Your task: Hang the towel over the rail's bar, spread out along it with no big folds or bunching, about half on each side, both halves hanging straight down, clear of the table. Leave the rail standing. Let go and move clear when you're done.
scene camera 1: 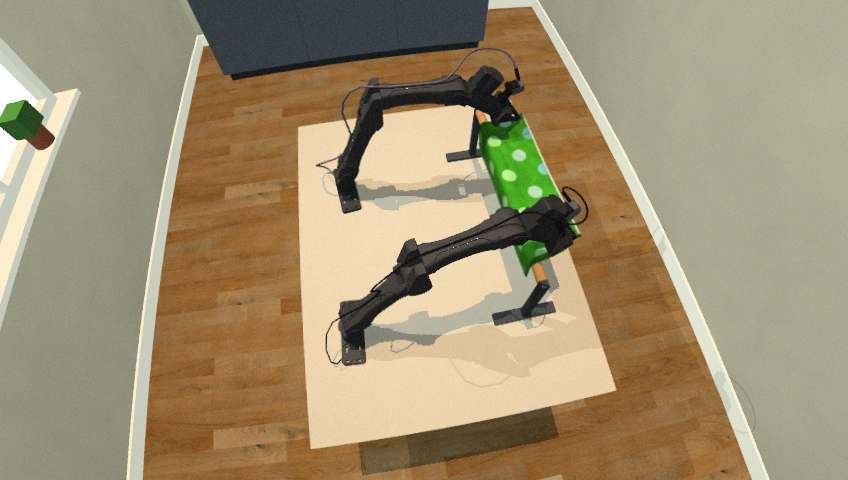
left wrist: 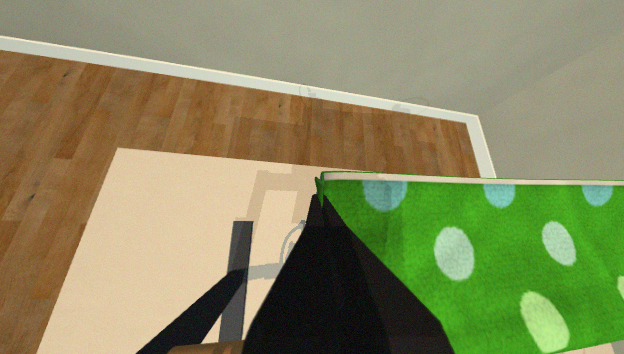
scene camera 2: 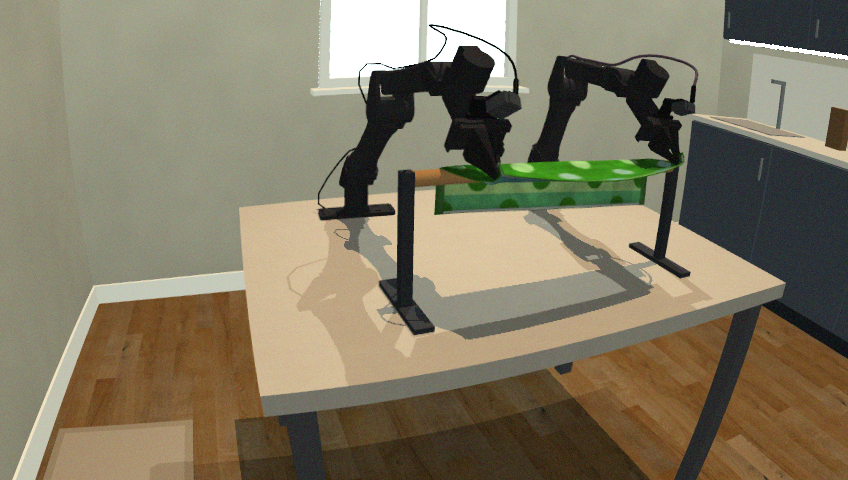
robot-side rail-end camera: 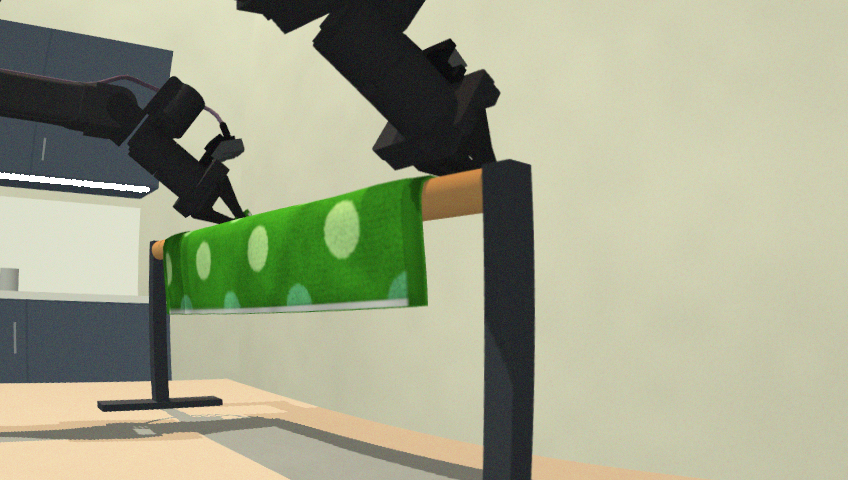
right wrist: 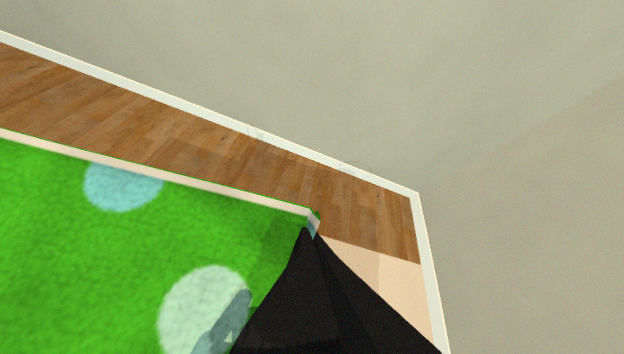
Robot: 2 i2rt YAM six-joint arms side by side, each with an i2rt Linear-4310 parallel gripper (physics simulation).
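Observation:
The green dotted towel [scene camera 1: 526, 172] [scene camera 2: 559, 171] [robot-side rail-end camera: 285, 255] [left wrist: 495, 275] [right wrist: 100, 250] lies across the rail's wooden bar [scene camera 1: 538, 272] [scene camera 2: 427, 177] [robot-side rail-end camera: 455, 193]. One part hangs on the robot side, clear of the table; the rest stretches beyond the bar at about bar height, its pale hem fairly straight. My left gripper [scene camera 1: 516, 117] [scene camera 2: 678, 160] [robot-side rail-end camera: 243, 216] [left wrist: 317, 200] is shut on one towel corner. My right gripper [scene camera 2: 496, 177] [right wrist: 305, 235] is shut on the other corner of that edge; its tips are hidden in the rail-end view.
The rail's dark posts [scene camera 2: 405, 237] [robot-side rail-end camera: 508, 297] stand upright, with flat feet on the table [scene camera 1: 416, 404] [scene camera 2: 333, 380]. Bare bar shows between the towel and the post nearest the right gripper. A dark cabinet [scene camera 1: 351, 35] stands beyond the table.

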